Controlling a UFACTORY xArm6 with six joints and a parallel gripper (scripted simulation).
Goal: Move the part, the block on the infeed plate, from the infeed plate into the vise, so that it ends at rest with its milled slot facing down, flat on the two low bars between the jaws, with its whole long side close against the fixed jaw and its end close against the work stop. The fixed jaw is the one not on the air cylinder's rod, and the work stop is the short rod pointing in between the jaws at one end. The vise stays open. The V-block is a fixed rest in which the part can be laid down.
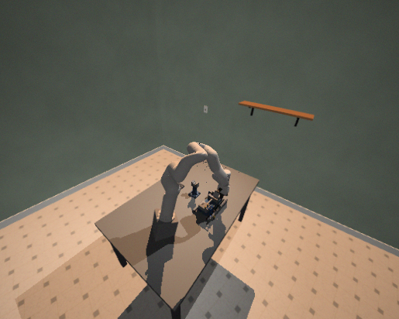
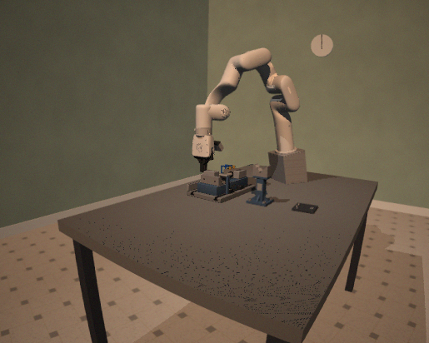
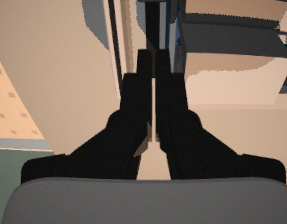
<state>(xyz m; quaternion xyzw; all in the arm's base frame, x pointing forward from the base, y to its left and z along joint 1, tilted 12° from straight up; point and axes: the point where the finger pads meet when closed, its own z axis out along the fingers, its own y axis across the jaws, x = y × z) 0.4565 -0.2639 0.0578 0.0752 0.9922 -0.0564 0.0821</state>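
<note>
The part lies 50 mm to the left of my hand, 30 mm below it and 10 mm ahead of it. The rest, counted from my hand: air cylinder rod 80 mm to the left, 80 mm behind, 40 mm below; then work stop 110 mm to the left, 30 mm below, 20 mm ahead; then vise base rail 90 mm below, 80 mm behind, 20 mm to the right.
</note>
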